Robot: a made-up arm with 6 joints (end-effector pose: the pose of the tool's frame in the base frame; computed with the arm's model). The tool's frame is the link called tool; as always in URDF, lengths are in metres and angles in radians. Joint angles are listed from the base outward.
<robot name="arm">
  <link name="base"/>
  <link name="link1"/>
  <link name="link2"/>
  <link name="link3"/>
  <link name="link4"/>
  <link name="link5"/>
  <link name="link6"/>
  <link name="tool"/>
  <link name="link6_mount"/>
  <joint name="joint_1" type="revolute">
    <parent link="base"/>
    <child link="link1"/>
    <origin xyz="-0.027 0.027 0.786" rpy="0 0 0"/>
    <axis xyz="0 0 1"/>
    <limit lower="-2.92" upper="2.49"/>
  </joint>
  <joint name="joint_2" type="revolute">
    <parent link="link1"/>
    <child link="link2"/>
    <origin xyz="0.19 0.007 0.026" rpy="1.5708 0 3.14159"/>
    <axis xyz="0 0 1"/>
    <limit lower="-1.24" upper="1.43"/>
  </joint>
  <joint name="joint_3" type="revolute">
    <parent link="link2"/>
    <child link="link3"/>
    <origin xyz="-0.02 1.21 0.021" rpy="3.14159 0 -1.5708"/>
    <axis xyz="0 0 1"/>
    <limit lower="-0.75" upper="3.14"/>
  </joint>
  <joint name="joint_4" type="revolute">
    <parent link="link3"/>
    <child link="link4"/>
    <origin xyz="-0.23 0.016 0.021" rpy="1.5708 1.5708 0"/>
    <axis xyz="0 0 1"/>
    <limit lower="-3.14" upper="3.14"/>
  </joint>
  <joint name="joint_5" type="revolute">
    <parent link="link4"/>
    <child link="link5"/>
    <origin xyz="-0.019 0.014 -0.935" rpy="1.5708 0 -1.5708"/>
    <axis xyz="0 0 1"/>
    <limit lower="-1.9" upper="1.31"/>
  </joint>
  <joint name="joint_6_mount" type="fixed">
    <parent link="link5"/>
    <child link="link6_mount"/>
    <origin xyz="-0.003 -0.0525 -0.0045" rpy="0 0 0"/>
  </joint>
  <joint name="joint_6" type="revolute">
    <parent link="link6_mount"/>
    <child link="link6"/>
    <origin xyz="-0.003 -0.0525 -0.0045" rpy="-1.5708 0 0"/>
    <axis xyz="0 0 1"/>
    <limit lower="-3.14" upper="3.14"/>
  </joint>
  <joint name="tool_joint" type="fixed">
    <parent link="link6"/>
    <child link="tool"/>
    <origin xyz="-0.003 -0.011 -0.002" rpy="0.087 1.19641 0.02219"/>
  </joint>
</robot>
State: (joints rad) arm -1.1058 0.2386 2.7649 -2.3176 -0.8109 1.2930
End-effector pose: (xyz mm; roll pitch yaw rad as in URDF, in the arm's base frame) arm -178.9 515.2 2348.4 -1.8448 0.1427 1.8240
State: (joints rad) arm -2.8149 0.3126 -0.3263 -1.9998 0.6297 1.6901
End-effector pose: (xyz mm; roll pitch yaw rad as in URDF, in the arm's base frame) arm -1487.0 -429.0 1498.7 -0.1119 0.3806 2.7498
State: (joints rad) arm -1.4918 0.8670 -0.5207 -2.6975 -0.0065 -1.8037
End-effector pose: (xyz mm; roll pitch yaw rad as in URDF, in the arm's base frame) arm 121.1 -1535.7 586.1 -0.4317 1.1919 -0.1712
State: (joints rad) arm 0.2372 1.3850 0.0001 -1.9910 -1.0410 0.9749
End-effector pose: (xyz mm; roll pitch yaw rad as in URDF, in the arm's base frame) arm 1716.4 562.7 74.2 1.8445 0.5536 0.8895
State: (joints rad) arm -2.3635 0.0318 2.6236 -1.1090 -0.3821 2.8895
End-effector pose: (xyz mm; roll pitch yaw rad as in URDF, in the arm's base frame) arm 549.3 517.0 2394.0 1.9661 -0.6134 -0.1280
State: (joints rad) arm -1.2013 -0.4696 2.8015 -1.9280 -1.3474 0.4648
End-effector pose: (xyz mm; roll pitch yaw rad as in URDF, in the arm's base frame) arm -368.1 1256.9 1524.9 -1.8553 0.5424 0.9344
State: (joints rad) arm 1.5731 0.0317 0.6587 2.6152 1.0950 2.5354
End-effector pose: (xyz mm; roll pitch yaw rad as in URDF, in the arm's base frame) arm -79.9 989.1 2735.7 1.0372 0.1548 1.7472
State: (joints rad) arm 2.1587 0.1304 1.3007 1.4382 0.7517 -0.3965
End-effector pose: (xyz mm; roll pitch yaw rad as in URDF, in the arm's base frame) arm -369.3 443.9 3064.6 -2.3215 -0.5344 -2.4894
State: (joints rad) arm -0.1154 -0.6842 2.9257 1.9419 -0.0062 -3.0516
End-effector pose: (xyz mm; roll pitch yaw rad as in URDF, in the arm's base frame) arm -1415.9 177.1 1074.5 -1.7523 0.6097 -2.8438
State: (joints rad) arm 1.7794 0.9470 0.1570 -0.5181 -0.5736 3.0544
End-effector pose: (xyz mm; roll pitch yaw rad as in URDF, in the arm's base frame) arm -491.4 2007.5 881.0 -0.8877 1.1259 -2.7421
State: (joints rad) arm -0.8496 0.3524 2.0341 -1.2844 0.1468 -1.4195
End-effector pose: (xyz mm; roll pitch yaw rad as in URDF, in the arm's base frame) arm 181.2 -180.4 2969.6 -2.4680 -1.2166 -1.8517
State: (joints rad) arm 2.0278 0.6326 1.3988 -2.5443 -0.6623 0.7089
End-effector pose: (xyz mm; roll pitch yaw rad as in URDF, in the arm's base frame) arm -737.4 1315.0 2699.1 1.9850 -1.2141 2.0256
